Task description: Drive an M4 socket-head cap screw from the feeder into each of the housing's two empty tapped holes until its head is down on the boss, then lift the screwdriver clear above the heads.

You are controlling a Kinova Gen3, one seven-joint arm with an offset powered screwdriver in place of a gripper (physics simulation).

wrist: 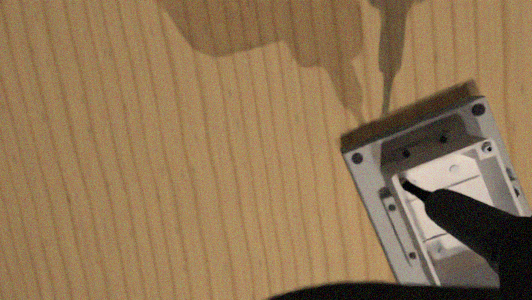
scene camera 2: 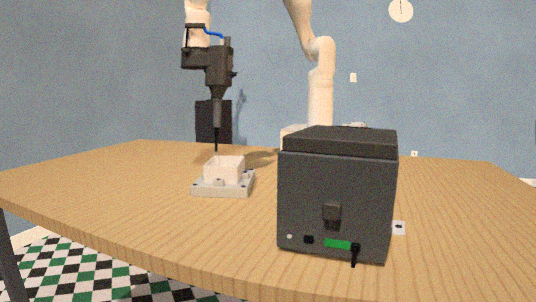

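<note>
The light housing [scene camera 2: 223,170] [wrist: 500,176] sits in a grey fixture plate [scene camera 2: 220,191] [wrist: 365,181] on the table. My screwdriver [scene camera 2: 216,150] [wrist: 404,183] points straight down, its thin dark bit tip just above the housing's far rim in the scene view. In the wrist view the tip overlaps the housing's upper-left corner and covers the boss there. Whether a screw sits on the tip is too blurred to tell. A corner boss [wrist: 487,148] with a dark centre shows at the upper right. The dark box-shaped feeder [scene camera 2: 335,200] stands to the right in the scene view.
The pale arm [scene camera 2: 320,95] rises behind the feeder. A small white plate [scene camera 2: 398,231] with a dark spot lies at the feeder's right side. A black block [scene camera 2: 201,122] shows behind the screwdriver. The wooden table [scene camera 2: 125,185] [wrist: 150,175] has a curved front edge.
</note>
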